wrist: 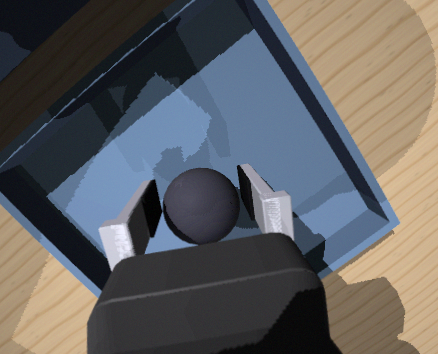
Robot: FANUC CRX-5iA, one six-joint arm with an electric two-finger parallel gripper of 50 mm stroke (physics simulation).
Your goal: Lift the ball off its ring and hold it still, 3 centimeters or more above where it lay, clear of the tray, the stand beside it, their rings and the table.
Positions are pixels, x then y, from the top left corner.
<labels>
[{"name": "my gripper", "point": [199, 189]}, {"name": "dark grey ball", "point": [201, 205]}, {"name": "blue square tray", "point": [185, 91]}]
</labels>
